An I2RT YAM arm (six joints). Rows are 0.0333 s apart.
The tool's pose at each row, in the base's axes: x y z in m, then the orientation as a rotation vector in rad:
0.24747, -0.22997, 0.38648, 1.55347, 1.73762, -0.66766
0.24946, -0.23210, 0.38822, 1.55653, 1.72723, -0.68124
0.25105, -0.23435, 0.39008, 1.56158, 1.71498, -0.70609
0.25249, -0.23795, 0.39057, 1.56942, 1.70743, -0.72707
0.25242, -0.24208, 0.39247, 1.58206, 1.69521, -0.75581
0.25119, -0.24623, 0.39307, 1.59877, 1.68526, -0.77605
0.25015, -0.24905, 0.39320, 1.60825, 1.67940, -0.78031
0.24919, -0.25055, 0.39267, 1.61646, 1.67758, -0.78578
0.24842, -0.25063, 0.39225, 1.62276, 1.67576, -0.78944
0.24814, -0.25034, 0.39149, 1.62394, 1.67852, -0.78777
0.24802, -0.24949, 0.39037, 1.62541, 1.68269, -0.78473
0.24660, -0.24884, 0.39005, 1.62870, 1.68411, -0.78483
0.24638, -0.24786, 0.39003, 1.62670, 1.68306, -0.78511
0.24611, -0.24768, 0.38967, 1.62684, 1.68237, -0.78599
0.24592, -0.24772, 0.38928, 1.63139, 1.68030, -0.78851
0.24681, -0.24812, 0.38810, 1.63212, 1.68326, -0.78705
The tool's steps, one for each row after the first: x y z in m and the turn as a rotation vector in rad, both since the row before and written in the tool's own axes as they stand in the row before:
-0.00275, 0.00178, 0.00088, 0.00916, -0.00938, 0.00306
-0.00290, 0.00139, 0.00084, 0.01745, -0.01298, 0.00120
-0.00261, 0.00101, 0.00272, 0.01722, -0.00710, 0.00058
-0.00400, -0.00042, 0.00212, 0.02457, -0.00963, 0.00256
-0.00292, -0.00157, 0.00284, 0.02172, -0.00308, 0.00532
-0.00176, -0.00123, 0.00211, 0.00763, 0.00043, 0.00553
-0.00045, -0.00106, 0.00146, 0.00811, 0.00182, 0.00211
0.00030, -0.00078, 0.00027, 0.00583, 0.00132, 0.00206
0.00078, -0.00029, 0.00021, -0.00012, 0.00285, -0.00081
0.00141, -0.00011, -0.00002, -0.00069, 0.00429, -0.00117
0.00066, -0.00140, -0.00040, 0.00211, 0.00268, 0.00017
0.00061, -0.00018, -0.00078, -0.00108, -0.00185, -0.00009
0.00040, -0.00027, 0.00006, 0.00058, -0.00061, 0.00020
0.00029, -0.00020, 0.00026, 0.00404, 0.00055, 0.00202
0.00070, 0.00085, 0.00107, -0.00021, 0.00264, -0.00117

